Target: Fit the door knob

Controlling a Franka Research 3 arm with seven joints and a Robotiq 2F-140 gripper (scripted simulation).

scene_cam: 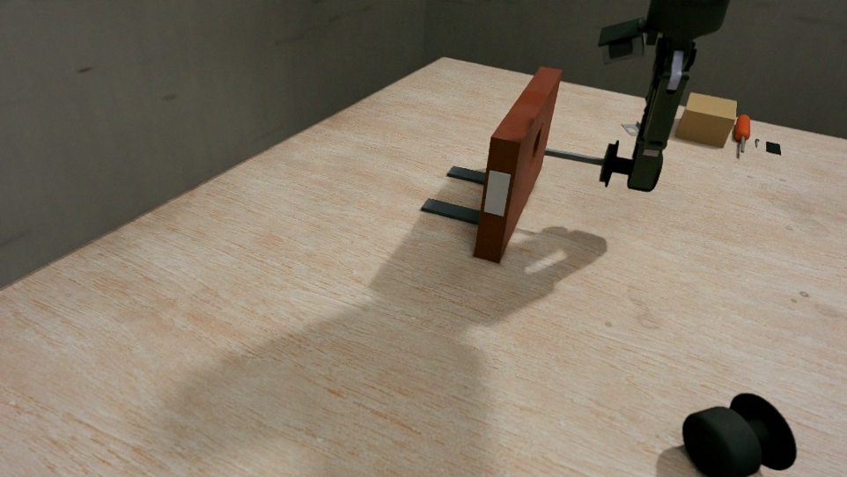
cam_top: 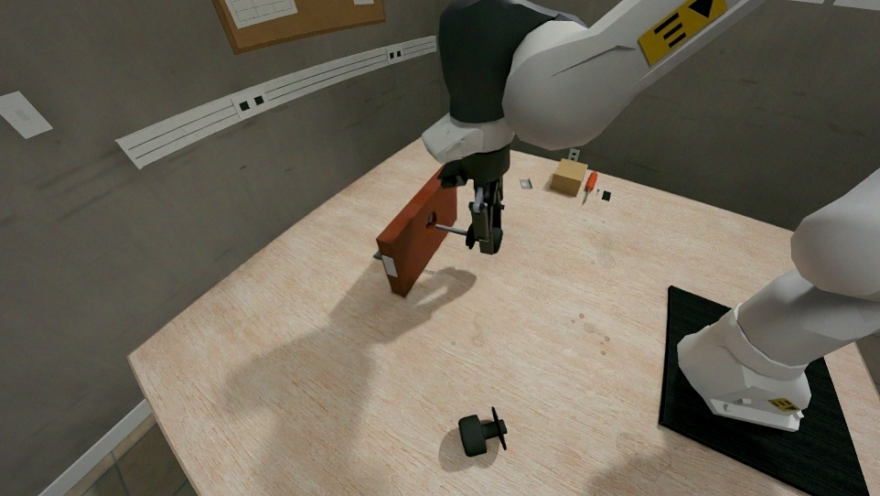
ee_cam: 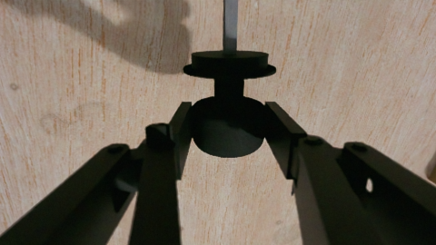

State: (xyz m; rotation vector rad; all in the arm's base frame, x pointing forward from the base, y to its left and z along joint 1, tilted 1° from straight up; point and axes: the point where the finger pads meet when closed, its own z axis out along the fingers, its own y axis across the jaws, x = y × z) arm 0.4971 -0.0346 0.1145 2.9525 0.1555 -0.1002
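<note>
Right now the black door knob is 40 mm ahead of my hand and 30 mm below it. Also, from my hand: red-brown wooden door slab 160 mm ahead, 10 mm to the left, 40 mm below; grey latch plate 150 mm ahead, 160 mm to the left, 30 mm below; tan box 100 mm behind, 480 mm to the right, 100 mm below.
</note>
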